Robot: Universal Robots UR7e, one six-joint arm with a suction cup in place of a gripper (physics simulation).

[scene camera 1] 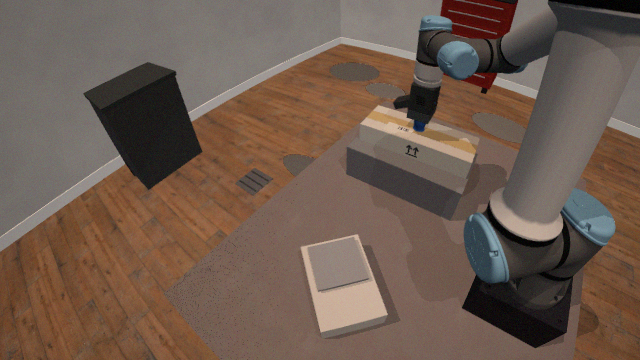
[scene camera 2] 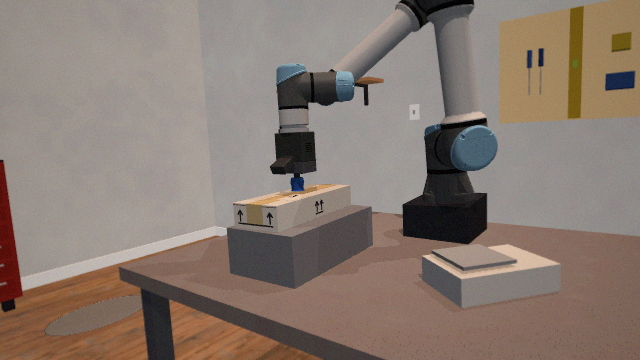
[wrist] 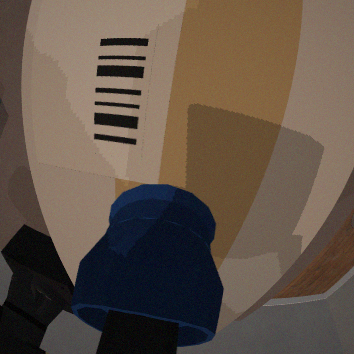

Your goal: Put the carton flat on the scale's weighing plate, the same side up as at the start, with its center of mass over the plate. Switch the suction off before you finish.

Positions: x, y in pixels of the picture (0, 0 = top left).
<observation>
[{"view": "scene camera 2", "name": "white carton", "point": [276, 212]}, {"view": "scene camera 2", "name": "scale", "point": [471, 275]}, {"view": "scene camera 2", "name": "grey block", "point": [290, 258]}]
</observation>
